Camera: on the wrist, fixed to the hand. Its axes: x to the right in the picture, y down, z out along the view.
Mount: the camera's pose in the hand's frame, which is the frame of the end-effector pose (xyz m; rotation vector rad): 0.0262 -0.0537 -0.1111 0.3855 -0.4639 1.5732
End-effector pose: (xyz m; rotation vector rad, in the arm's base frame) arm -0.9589 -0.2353 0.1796 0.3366 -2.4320 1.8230
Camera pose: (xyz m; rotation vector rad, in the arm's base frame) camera -0.9795 -0.1467 0.2670 0.8240 1.2032 -1.2648
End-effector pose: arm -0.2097 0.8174 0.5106 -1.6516 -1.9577 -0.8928
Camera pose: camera -0.2765 0.7527 0.5958 -2.4075 -0.4030 0.4645
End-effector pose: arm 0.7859 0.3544 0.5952 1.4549 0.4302 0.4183
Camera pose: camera 0.7512 0.4588 0.5334 1.9702 -1.1884 1.2139
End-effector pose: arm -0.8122 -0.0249 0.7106 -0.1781 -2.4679 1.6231
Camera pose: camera -0.8137 0.0586 0.8051 1.1973 1.0648 -1.4177
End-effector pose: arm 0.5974 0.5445 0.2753 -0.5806 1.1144 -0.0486
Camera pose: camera 0.5275 0.4442 0.2440 0.7015 0.8131 1.1443
